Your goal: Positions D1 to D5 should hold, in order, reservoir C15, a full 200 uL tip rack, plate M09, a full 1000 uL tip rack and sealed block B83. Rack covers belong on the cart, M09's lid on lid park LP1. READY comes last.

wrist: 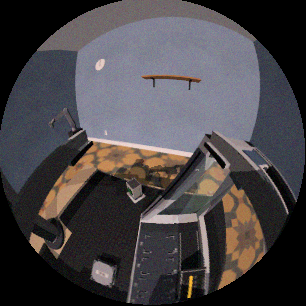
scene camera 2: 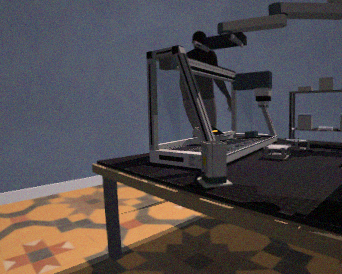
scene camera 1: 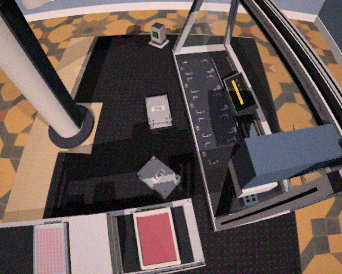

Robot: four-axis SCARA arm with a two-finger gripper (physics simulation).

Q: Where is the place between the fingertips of my gripper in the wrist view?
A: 147,134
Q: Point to a green-buttoned device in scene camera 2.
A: At 219,149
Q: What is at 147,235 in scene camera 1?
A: A red-topped tip rack.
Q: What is my gripper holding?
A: Nothing.
